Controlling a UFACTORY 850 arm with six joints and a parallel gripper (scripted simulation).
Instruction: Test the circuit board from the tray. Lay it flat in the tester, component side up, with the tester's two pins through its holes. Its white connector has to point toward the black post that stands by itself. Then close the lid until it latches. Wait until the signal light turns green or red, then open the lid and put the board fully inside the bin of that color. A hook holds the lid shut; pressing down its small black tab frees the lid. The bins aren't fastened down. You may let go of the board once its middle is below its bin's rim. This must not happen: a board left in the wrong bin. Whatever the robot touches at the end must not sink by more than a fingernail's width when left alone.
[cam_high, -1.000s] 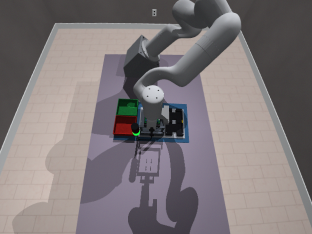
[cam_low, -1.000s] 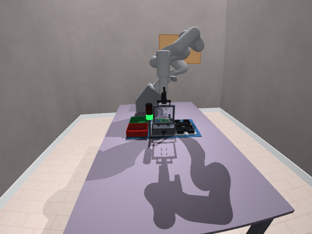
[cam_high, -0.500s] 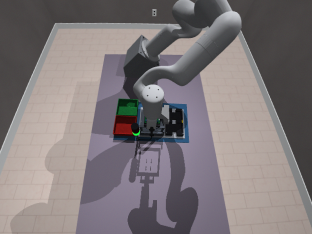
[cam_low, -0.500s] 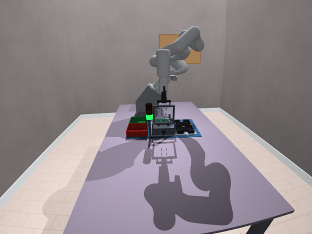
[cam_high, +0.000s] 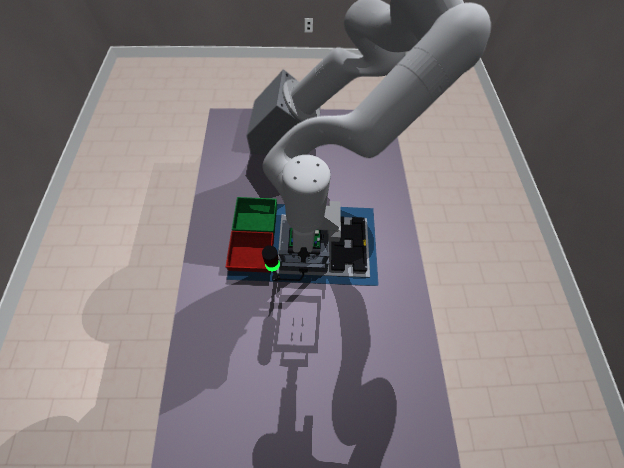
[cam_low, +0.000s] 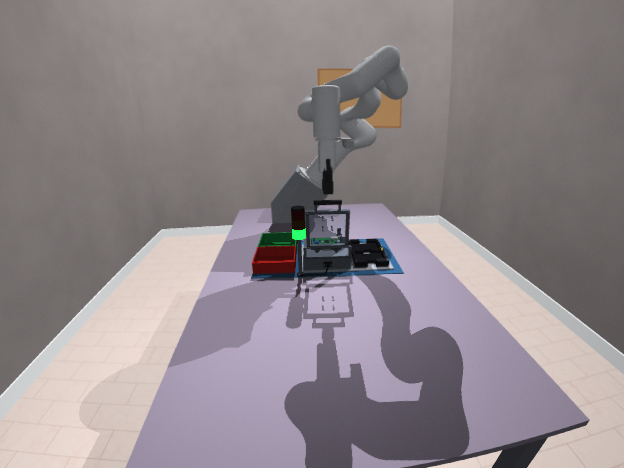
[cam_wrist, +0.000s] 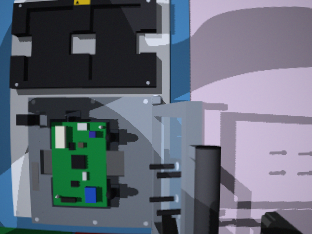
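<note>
The green circuit board lies 130 mm behind my hand and 250 mm below it. From my hand the other things lie so: clear lid 20 mm behind, 140 mm below; then red bin 80 mm behind, 200 mm to the right, 310 mm below; then tester nest 130 mm behind, 250 mm below.
</note>
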